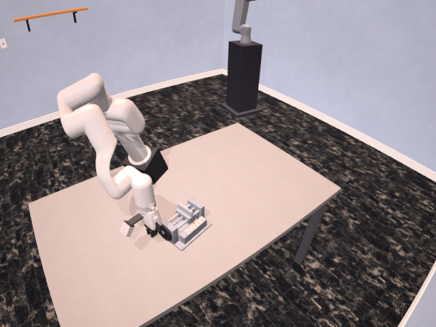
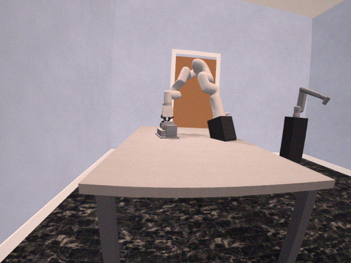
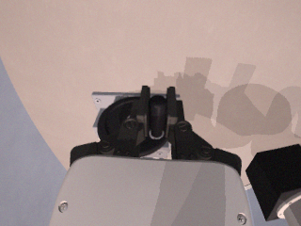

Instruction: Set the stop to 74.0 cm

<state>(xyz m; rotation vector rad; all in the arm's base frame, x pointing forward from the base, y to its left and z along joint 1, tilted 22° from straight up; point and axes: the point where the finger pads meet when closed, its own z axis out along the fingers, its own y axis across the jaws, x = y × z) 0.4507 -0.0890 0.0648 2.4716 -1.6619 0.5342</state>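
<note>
Now: hand 3 cm to the right of the black handwheel and 1 cm above it. The rest, counted from my hand: handwheel knob 1 cm to the left; then sliding stop block 2 cm behind, 18 cm to the left.
</note>
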